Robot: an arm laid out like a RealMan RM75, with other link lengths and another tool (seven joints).
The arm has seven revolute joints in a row. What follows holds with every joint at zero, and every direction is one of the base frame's.
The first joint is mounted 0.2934 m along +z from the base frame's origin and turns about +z.
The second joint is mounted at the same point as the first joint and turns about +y.
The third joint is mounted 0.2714 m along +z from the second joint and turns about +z.
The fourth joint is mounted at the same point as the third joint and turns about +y.
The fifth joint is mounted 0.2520 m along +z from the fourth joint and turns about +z.
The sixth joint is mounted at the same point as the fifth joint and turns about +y.
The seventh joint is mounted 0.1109 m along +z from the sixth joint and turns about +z.
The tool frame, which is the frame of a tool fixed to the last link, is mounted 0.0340 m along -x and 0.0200 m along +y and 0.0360 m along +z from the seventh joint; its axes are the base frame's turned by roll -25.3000, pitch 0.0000 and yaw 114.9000 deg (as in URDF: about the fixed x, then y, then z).
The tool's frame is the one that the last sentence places.
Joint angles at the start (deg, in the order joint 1, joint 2, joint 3, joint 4, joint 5, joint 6, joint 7): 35.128 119.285 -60.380 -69.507 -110.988 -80.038 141.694
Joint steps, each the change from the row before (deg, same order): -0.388 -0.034 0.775 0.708 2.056 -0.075 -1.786; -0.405 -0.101 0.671 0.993 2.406 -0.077 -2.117; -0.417 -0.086 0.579 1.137 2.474 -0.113 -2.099; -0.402 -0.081 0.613 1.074 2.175 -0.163 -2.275; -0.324 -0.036 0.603 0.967 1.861 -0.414 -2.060; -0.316 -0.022 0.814 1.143 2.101 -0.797 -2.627; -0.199 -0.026 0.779 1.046 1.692 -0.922 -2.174; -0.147 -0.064 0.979 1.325 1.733 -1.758 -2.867
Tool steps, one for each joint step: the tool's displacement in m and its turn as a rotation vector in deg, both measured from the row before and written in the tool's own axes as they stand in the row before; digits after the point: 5 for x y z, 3 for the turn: -0.00138 0.00222 -0.00426 -0.972 1.679 0.610; -0.00168 0.00192 -0.00444 -1.004 1.907 0.623; -0.00197 0.00142 -0.00440 -0.997 1.878 0.753; -0.00208 0.00146 -0.00468 -1.035 1.754 0.351; -0.00150 0.00088 -0.00443 -0.790 1.629 0.283; -0.00112 0.00078 -0.00559 -0.827 2.102 0.118; -0.00070 0.00059 -0.00498 -0.614 1.812 0.143; -0.00014 -0.00066 -0.00650 -0.182 2.420 -0.134
